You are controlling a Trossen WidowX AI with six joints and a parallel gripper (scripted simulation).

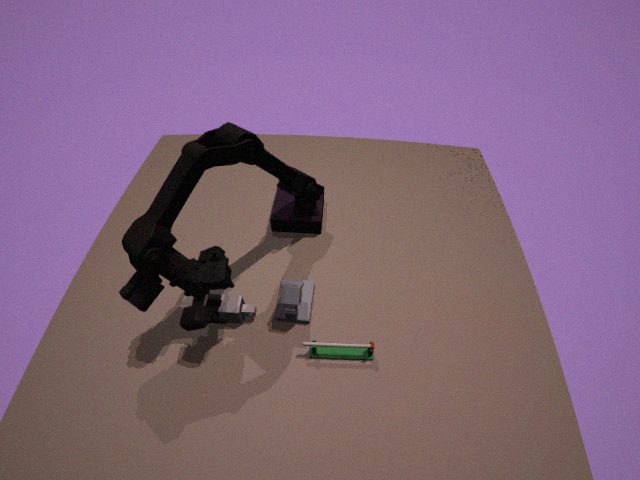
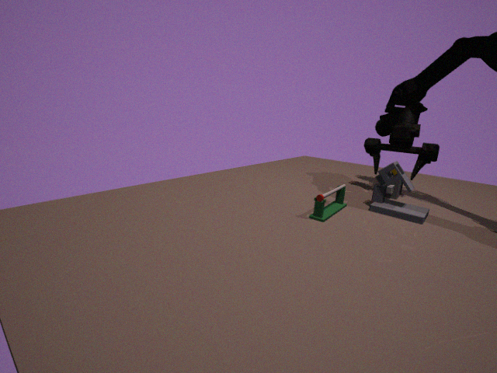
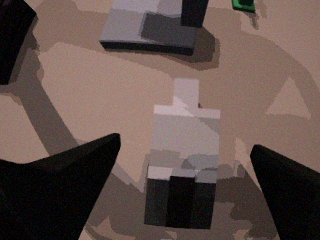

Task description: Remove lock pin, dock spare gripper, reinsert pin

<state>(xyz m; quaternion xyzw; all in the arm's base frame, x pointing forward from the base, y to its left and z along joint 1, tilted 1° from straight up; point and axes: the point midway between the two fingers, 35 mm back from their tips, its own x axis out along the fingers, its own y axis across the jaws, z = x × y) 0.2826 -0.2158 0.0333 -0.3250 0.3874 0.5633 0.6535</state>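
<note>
My gripper tip is now 30 mm above the spare gripper. Round my gripper tip: green cradle: 120 mm ahead, 240 mm to the left, 30 mm below; then grey mount: 150 mm to the left.
</note>
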